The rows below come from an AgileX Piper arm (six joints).
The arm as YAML. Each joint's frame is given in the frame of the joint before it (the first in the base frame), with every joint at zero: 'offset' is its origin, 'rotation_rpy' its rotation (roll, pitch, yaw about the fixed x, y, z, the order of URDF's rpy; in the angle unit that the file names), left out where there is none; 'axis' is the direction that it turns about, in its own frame. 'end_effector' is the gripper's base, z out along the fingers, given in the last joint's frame.
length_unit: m
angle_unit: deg
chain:
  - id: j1
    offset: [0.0, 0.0, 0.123]
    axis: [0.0, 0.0, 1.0]
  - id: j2
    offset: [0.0, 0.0, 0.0]
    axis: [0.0, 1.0, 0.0]
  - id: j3
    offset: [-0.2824, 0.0, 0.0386]
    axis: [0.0, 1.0, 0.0]
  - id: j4
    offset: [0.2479, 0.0, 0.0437]
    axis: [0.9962, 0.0, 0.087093]
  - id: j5
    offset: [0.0, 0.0, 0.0]
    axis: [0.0, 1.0, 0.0]
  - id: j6
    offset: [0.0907, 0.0, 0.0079]
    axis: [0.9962, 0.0, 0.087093]
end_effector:
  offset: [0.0, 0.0, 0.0]
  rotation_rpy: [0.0, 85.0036, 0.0]
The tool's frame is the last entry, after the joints.
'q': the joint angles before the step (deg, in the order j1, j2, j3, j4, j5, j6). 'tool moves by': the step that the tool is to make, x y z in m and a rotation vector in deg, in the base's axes. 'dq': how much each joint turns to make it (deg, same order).
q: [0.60, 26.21, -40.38, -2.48, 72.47, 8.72]
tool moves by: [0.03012, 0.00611, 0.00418, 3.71, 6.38, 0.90]
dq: [0.01, 9.22, -2.88, 3.82, 0.00, 0.19]
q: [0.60, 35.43, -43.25, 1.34, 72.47, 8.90]
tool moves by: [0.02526, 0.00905, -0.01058, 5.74, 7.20, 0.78]
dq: [0.01, 7.58, -0.11, 5.82, -0.34, 0.14]
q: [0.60, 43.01, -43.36, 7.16, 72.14, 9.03]
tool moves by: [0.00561, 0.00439, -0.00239, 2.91, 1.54, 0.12]
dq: [0.01, 1.70, 0.00, 2.90, -0.21, 0.09]
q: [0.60, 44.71, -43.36, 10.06, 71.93, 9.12]
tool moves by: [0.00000, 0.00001, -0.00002, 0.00, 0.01, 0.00]
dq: [0.01, 0.00, 0.00, 0.00, 0.00, 0.01]
